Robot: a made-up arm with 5 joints.
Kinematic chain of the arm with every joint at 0, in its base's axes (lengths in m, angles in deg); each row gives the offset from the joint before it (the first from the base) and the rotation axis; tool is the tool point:
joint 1: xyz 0 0 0.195 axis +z
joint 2: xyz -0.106 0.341 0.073 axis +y
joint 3: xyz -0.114 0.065 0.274 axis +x
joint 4: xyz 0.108 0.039 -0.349 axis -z
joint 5: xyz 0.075 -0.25 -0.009 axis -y
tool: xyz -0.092 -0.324 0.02
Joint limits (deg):
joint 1: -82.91..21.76
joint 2: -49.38..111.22
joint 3: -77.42..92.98
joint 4: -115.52..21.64
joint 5: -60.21..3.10
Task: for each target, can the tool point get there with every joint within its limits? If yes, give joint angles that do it. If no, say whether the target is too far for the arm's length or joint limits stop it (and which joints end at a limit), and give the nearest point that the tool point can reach.
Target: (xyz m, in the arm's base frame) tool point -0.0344 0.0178 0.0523
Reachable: yes | joints -23.49 32.44 16.62 -16.81 -36.68
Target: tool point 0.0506 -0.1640 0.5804
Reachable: yes | joints 11.71 -16.12 -30.09 -21.06 -28.95
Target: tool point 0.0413 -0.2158 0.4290
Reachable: yes | joints -21.90 31.50 -25.51 -7.70 -53.92
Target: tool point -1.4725 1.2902 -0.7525
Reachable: no: too far | nearest point -0.4947 0.6644 -0.2479 | short by 1.266 m
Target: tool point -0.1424 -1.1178 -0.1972
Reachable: no: joint limits stop it (at a limit: joint 1, joint 2, joint 3, joint 5) | nearest point 0.0251 -0.5691 0.0096 | short by 0.610 m
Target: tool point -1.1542 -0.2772 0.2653
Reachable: no: joint limits stop it (at a limit: joint 2, joint 3, joint 4, joint 5) | nearest point -0.7508 -0.1803 0.5299 | short by 0.492 m
